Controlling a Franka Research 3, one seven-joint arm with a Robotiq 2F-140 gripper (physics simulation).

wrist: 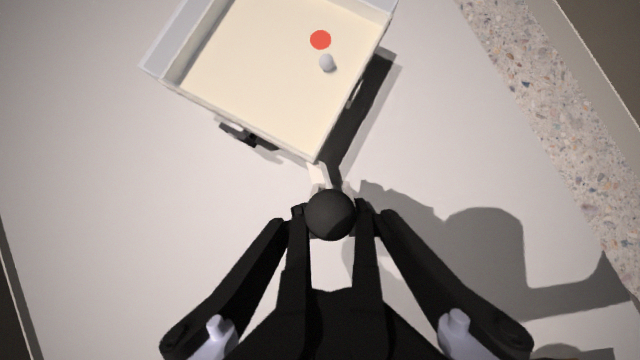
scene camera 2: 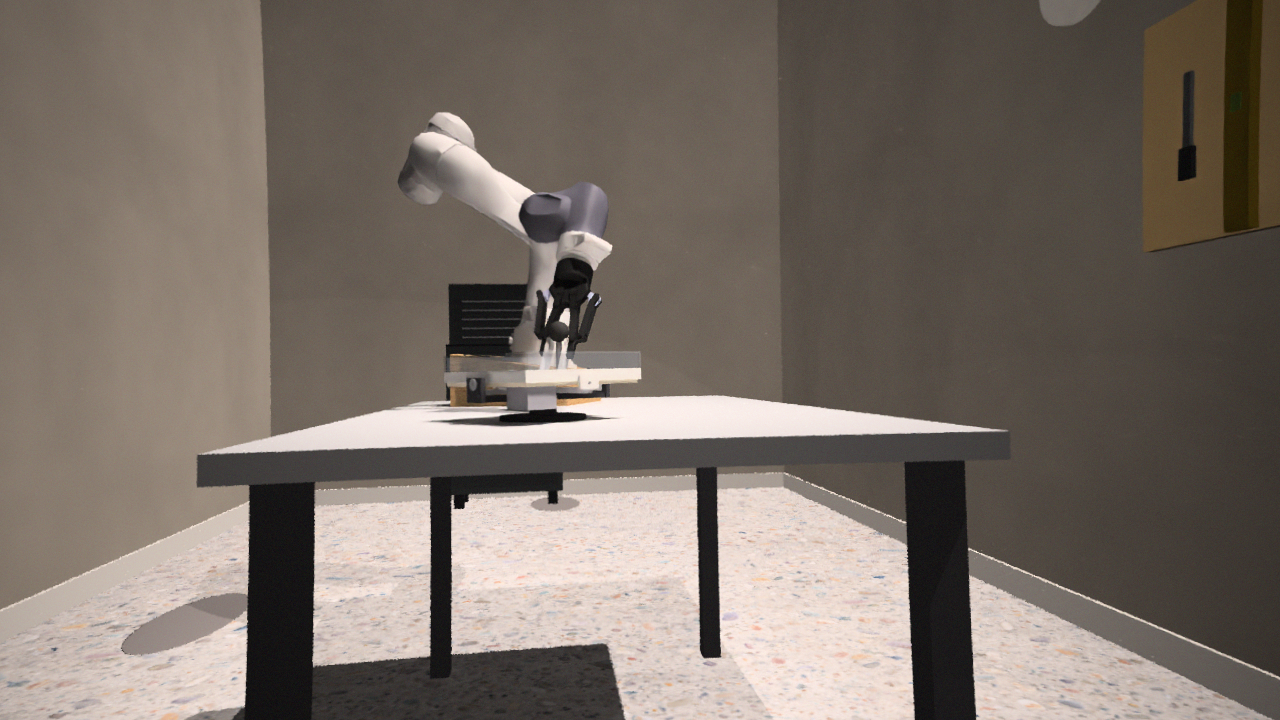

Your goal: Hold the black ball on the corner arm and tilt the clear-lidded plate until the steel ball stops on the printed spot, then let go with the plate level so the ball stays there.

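The black ball [scene camera 2: 557,331] [wrist: 330,215] on the corner arm sits between the fingertips of my gripper, which is shut on it. The short pale corner arm [wrist: 318,174] reaches from the near corner of the plate to the ball. The clear-lidded plate [scene camera 2: 537,377] [wrist: 250,85] is cream with clear side walls and looks close to level in the scene view. The steel ball [wrist: 327,63] lies on the plate just below and slightly right of the red printed spot [wrist: 320,40] in the wrist view, apart from it.
The plate stands on a grey block [scene camera 2: 531,399] with a black round base [scene camera 2: 542,416] on the white table [scene camera 2: 680,420]. Black brackets [wrist: 245,136] are at the plate's side. A black slatted panel [scene camera 2: 486,313] stands behind, and an orange-brown edge [scene camera 2: 459,395] shows behind the plate.
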